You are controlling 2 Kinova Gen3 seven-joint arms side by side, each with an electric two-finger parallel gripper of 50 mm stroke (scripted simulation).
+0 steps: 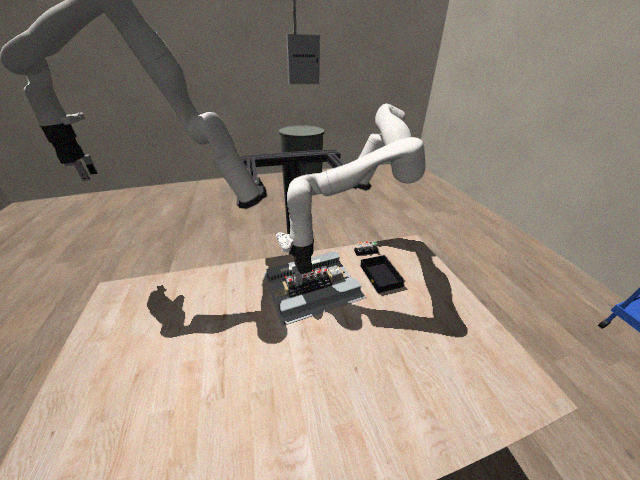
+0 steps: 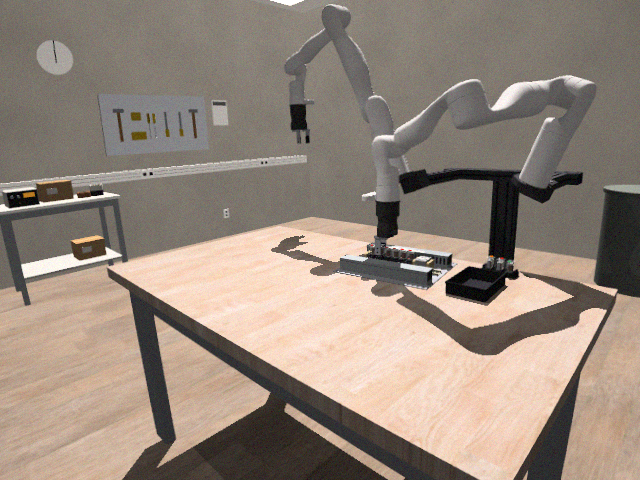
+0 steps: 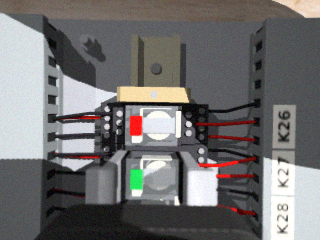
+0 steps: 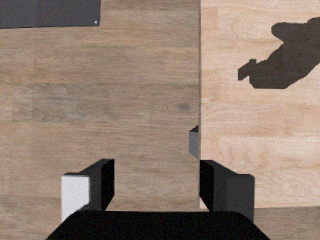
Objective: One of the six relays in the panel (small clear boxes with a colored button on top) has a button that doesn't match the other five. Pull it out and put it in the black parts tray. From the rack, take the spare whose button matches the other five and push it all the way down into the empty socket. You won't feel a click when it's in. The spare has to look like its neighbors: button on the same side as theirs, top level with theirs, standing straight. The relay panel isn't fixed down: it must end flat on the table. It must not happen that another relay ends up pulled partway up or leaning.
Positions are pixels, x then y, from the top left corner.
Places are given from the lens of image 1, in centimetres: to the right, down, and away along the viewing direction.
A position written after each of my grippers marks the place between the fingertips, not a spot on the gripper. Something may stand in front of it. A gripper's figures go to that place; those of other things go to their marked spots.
my right gripper (image 1: 90, 177): -79, -22, 78
relay panel (image 1: 313, 298): -2, 20, 84
black parts tray (image 1: 383, 271): 26, 13, 102
The marked spots on the relay panel and the black parts tray are 34 cm apart.
